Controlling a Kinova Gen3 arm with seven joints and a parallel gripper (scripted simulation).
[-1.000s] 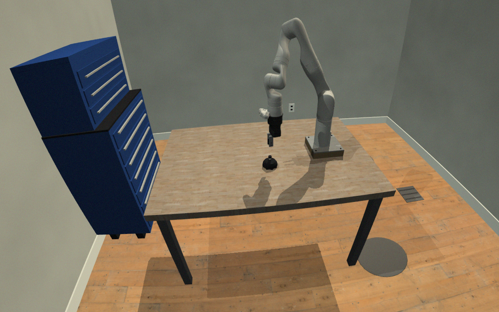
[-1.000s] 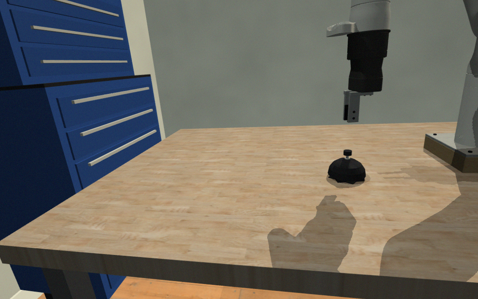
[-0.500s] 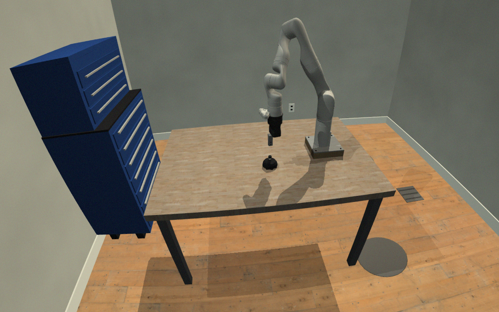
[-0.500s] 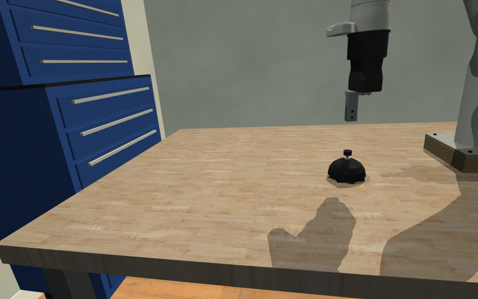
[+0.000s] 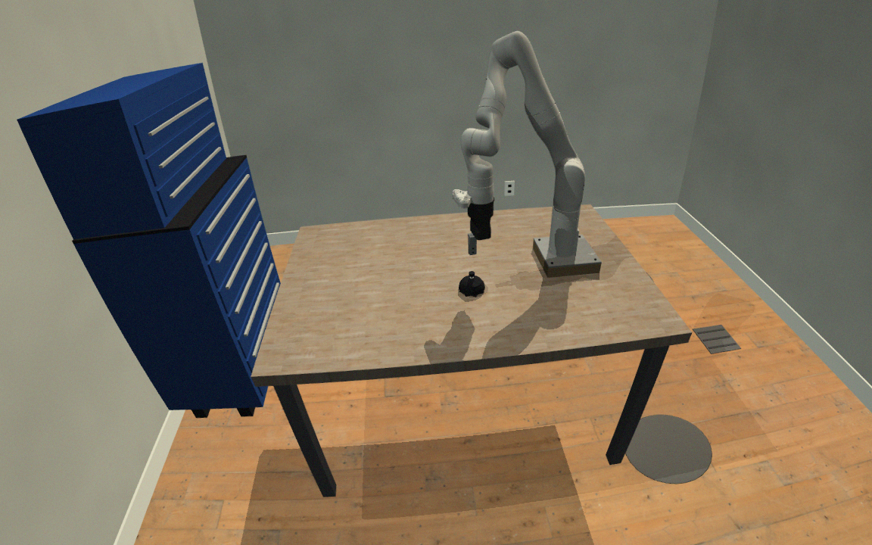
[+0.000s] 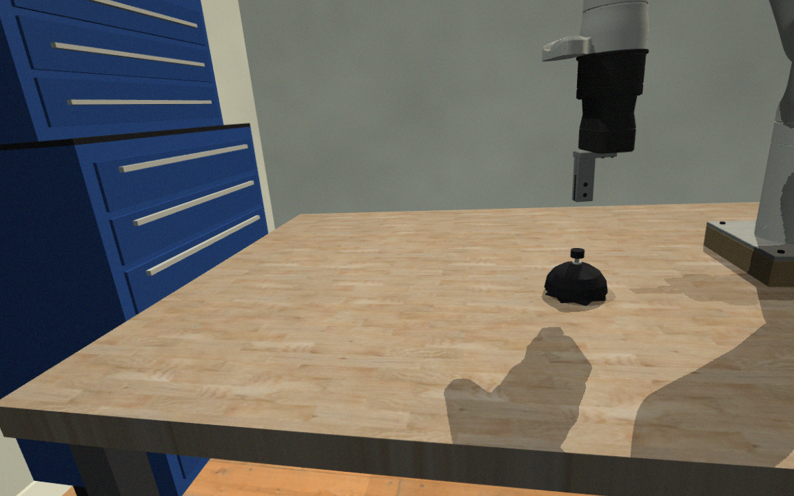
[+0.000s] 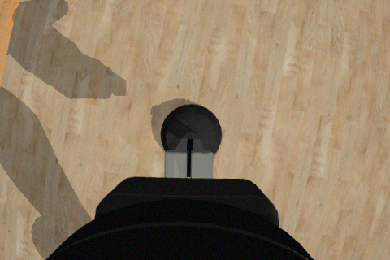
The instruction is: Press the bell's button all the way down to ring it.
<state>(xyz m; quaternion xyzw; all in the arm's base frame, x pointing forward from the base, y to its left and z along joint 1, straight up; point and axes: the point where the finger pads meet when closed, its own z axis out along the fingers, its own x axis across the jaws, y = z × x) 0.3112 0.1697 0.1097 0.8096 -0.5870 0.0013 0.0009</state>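
Right now the bell button is 100 mm below my hand. Also, from my hand: black dome bell (110 mm below).
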